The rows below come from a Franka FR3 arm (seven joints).
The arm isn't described. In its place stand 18 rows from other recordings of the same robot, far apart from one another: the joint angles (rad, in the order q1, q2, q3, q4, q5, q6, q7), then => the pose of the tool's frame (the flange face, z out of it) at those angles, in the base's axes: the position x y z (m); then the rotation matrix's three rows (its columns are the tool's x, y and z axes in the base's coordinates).
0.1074, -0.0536, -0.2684, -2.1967, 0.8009, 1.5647, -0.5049 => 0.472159 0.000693 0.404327; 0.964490 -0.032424 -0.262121; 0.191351 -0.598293 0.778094; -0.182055 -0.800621 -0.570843
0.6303, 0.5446, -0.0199, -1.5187, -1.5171, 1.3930, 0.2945 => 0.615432 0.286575 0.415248; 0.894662 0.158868 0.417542; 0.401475 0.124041 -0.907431; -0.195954 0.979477 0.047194
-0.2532, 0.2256, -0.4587, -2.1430, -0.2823, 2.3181, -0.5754 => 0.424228 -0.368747 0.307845; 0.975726 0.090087 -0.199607; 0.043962 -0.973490 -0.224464; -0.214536 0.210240 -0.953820
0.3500, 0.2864, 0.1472, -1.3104, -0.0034, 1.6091, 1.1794 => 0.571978 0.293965 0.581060; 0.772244 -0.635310 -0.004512; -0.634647 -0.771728 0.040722; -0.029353 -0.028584 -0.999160
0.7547, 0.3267, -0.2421, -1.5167, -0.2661, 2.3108, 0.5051 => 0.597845 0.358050 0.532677; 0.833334 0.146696 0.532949; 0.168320 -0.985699 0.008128; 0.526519 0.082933 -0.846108
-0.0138, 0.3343, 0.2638, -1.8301, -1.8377, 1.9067, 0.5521 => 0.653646 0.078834 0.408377; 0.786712 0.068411 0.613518; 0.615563 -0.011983 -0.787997; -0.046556 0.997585 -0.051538
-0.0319, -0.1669, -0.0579, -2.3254, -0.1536, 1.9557, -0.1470 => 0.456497 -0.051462 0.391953; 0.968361 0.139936 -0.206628; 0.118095 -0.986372 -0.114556; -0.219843 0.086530 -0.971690
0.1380, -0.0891, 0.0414, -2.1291, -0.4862, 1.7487, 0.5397 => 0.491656 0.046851 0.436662; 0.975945 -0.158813 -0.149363; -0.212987 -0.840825 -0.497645; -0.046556 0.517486 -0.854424
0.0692, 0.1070, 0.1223, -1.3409, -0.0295, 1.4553, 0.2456 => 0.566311 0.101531 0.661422; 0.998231 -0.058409 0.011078; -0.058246 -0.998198 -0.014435; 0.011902 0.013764 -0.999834
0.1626, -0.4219, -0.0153, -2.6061, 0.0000, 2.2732, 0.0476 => 0.400121 0.059475 0.402709; 0.991076 0.101049 0.086935; 0.099736 -0.994826 0.019328; 0.088439 -0.010485 -0.996026
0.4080, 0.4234, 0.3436, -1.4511, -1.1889, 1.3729, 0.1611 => 0.570504 0.322629 0.485003; 0.852162 0.387586 0.351564; 0.471602 -0.277734 -0.836932; -0.226742 0.879000 -0.419461
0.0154, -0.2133, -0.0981, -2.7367, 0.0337, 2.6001, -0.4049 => 0.398131 -0.031985 0.293832; 0.953354 0.291419 0.078684; 0.289775 -0.956566 0.031809; 0.084536 -0.007525 -0.996392
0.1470, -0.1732, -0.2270, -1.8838, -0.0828, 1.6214, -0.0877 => 0.494946 -0.055770 0.569934; 0.995123 0.022529 -0.096033; 0.019069 -0.999141 -0.036801; -0.096780 0.034791 -0.994698
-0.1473, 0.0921, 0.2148, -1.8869, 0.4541, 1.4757, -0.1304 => 0.521907 0.083229 0.439947; 0.882809 0.001191 -0.469730; 0.225527 -0.878274 0.421630; -0.412050 -0.478156 -0.775617
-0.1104, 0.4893, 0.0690, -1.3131, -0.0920, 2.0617, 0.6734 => 0.725048 -0.045706 0.485138; 0.737743 -0.624891 0.255433; -0.632382 -0.772132 -0.062492; 0.236279 -0.115429 -0.964805
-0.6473, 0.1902, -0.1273, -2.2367, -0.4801, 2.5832, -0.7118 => 0.404071 -0.383209 0.299061; 0.942341 0.332049 -0.041665; 0.300283 -0.893939 -0.332720; -0.147726 0.301025 -0.942105
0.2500, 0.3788, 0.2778, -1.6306, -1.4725, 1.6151, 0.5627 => 0.627502 0.217740 0.456788; 0.878884 -0.021144 0.476567; 0.457235 -0.247497 -0.854214; 0.136010 0.968658 -0.207854
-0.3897, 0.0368, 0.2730, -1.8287, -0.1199, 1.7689, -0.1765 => 0.557451 -0.077662 0.499426; 0.990049 0.093745 -0.104955; 0.083753 -0.991864 -0.095875; -0.113089 0.086131 -0.989845
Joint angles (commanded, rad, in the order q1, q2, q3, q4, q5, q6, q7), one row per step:
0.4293 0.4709 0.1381 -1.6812 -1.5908 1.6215 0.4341
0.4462 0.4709 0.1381 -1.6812 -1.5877 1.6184 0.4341
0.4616 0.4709 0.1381 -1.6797 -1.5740 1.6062 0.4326
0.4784 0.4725 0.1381 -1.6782 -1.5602 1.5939 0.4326
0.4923 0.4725 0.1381 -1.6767 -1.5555 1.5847 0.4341
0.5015 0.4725 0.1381 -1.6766 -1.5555 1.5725 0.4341
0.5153 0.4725 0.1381 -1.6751 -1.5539 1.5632 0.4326
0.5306 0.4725 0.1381 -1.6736 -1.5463 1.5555 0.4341
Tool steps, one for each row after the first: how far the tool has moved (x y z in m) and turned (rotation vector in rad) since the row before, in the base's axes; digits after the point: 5 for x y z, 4 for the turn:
-0.00465 0.00994 -0.00011 0.0007 0.0007 0.0126
-0.00484 0.00762 0.00011 0.0035 0.0034 -0.0022
-0.00531 0.00842 -0.00099 0.0035 0.0039 -0.0011
-0.00415 0.00720 0.00071 0.0004 -0.0024 0.0034
-0.00292 0.00396 0.00067 -0.0058 -0.0033 -0.0010
-0.00413 0.00712 0.00099 -0.0034 -0.0016 0.0052
-0.00497 0.00797 0.00037 0.0031 -0.0004 0.0045

